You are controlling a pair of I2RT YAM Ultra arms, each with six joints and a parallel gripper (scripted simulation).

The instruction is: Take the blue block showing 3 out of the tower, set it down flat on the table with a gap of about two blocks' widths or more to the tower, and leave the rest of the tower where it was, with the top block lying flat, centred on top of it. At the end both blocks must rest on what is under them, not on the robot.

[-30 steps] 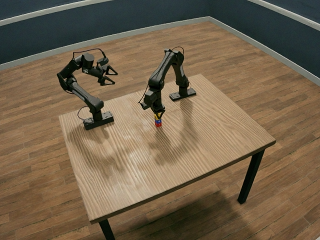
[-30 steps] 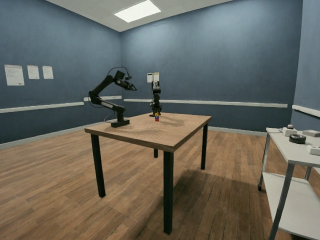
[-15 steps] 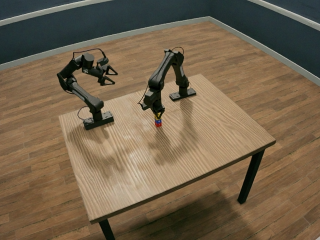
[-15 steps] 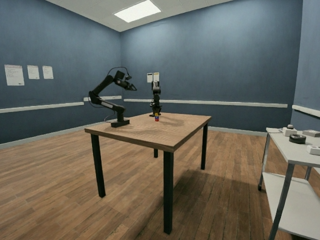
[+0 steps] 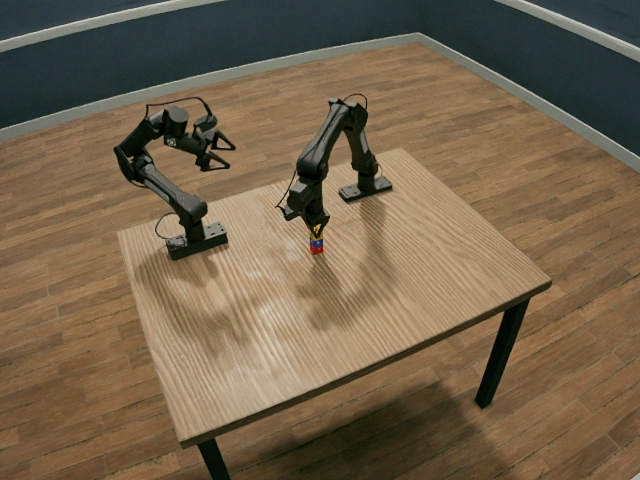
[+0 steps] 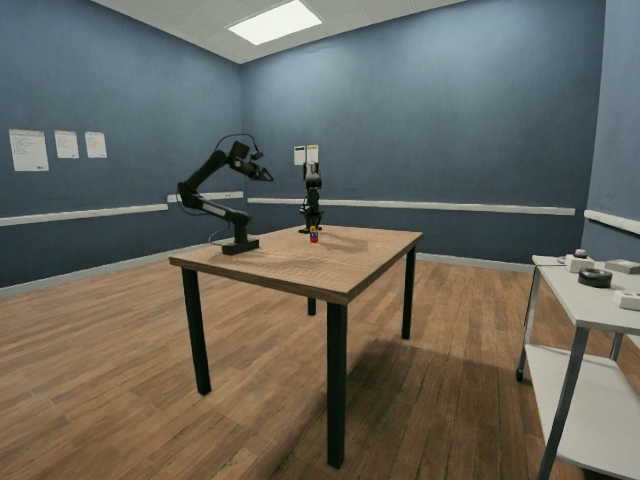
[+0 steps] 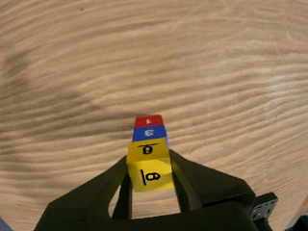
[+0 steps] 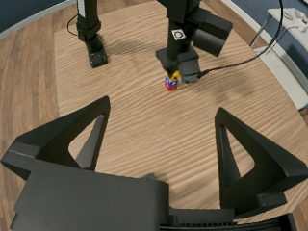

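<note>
My left hand is 4 cm above the blue block and 1 cm to the right of it.
Now: right hand 140 mm short of the blue block, 200 mm to the right of it and 300 mm above it.
</note>
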